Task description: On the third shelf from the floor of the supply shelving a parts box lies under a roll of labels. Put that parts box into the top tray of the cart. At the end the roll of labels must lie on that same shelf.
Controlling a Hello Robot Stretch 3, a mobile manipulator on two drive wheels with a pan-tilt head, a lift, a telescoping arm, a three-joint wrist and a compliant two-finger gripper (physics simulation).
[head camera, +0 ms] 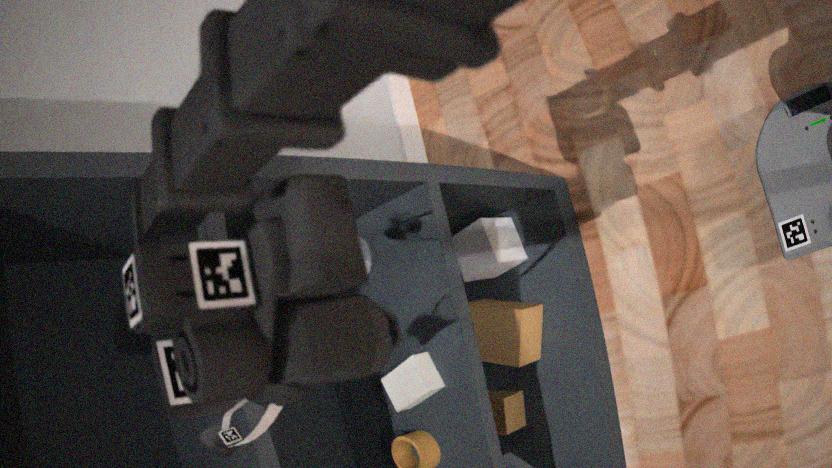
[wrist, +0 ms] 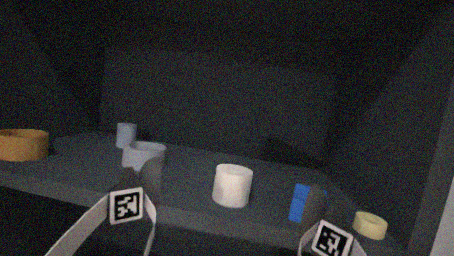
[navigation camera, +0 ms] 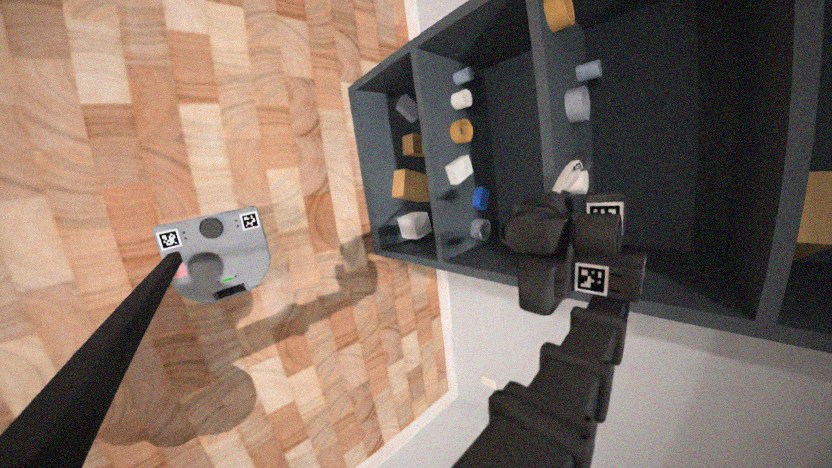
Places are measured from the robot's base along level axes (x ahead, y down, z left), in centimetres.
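Pixels of known places: gripper, fingertip midpoint: [navigation camera: 585, 193]; robot's base, link origin: [navigation camera: 211, 226].
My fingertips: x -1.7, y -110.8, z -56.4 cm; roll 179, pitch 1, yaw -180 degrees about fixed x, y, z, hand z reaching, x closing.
Observation:
Ahead of a thing's pixels: the offset from my fingertips to its top centre.
My gripper [wrist: 231, 188] is open and empty, in front of the third shelf. Its left fingertip overlaps a grey ring and its right fingertip partly covers a blue box [wrist: 298, 202]. A white roll @(dx +0.0, dy +5.7, dz -24.5 cm) [wrist: 232, 184] [navigation camera: 579, 183], which looks like the roll of labels, stands upright on the shelf [wrist: 185, 210], farther in than the fingers and between them in the wrist view. The blue box, which looks like the parts box, is right of the roll and apart from it. My wrist hides the blue box in the head and navigation views. The cart does not show.
The third shelf also holds an orange ring [wrist: 22, 146], the grey ring [wrist: 142, 152], a small grey-blue cylinder [wrist: 126, 135] and a yellow ring [wrist: 370, 225] at right. Lower shelves hold another blue box @(dx -7.2, dy +53.4, dz -44.8 cm) [navigation camera: 480, 197], a white box @(dx +7.2, dy +53.4, dz -31.6 cm) [head camera: 413, 381] and orange boxes @(dx +1.6, dy +93.1, dz -41.1 cm) [head camera: 512, 332]. A shelving side wall is at right.

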